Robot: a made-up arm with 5 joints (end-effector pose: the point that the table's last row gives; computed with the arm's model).
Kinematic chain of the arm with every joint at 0, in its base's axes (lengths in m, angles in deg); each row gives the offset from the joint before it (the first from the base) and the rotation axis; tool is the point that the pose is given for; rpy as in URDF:
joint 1: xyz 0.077 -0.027 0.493 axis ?
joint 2: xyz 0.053 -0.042 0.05 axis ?
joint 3: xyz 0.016 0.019 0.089 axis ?
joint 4: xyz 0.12 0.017 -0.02 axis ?
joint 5: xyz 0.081 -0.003 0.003 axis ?
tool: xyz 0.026 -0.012 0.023 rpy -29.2 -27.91 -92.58
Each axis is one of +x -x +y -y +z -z.
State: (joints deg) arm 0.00 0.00 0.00 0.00 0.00
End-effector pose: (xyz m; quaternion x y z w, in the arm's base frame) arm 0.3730 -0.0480 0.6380 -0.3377 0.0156 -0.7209 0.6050
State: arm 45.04 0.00 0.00 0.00 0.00
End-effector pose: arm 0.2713 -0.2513 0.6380 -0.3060 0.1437 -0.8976 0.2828
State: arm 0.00 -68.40 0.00 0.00 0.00
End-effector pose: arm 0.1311 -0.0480 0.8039 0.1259 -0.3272 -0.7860 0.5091
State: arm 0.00 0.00 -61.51 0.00 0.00
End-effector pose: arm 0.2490 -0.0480 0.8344 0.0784 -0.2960 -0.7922 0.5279
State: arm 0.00 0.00 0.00 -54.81 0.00
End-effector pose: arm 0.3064 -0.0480 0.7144 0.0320 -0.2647 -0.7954 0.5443
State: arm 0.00 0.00 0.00 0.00 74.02
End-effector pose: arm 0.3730 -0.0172 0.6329 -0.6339 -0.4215 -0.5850 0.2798
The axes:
joint 1: -z
joint 2: +y
joint 3: +y
joint 4: +y
joint 5: -x

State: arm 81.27 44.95 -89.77 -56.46 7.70
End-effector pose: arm 0.0865 -0.2063 0.7647 0.0652 0.5634 0.7916 0.2273
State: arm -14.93 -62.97 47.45 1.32 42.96
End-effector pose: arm 0.2697 0.0222 0.6639 -0.4051 -0.3575 -0.6787 0.4975
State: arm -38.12 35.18 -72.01 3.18 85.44
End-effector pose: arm 0.3091 0.1716 0.7357 -0.2784 -0.6458 -0.6467 0.2953
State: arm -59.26 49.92 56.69 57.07 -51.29
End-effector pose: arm 0.0951 -0.0640 0.4410 0.9200 -0.3176 0.1537 0.1709
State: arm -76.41 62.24 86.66 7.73 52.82
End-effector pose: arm 0.0605 -0.0864 0.4587 -0.7919 -0.2143 0.5708 0.0339
